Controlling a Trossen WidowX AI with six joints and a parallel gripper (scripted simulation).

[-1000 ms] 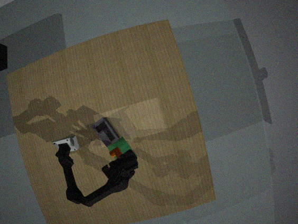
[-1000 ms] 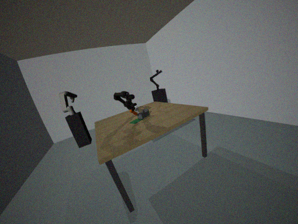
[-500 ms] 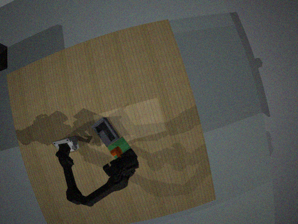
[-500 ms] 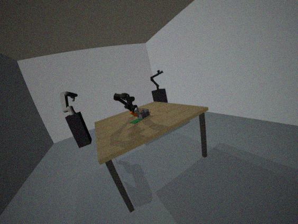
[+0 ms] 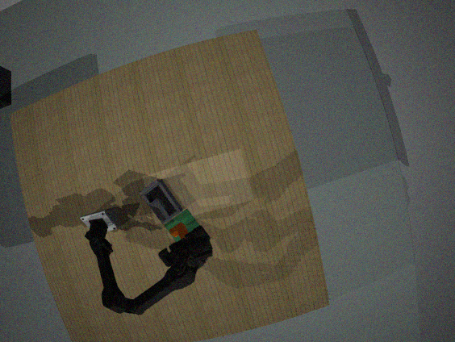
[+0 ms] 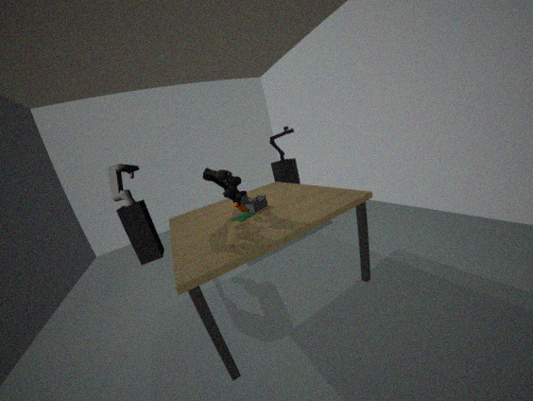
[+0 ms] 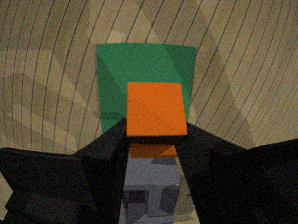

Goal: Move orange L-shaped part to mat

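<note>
The green mat lies 11 cm below my gripper tip, 2 cm to the left of it and 1 cm behind it. From my gripper tip the other things lie so: orange L-shaped part: 3 cm below, 3 cm behind, 2 cm to the left.
</note>
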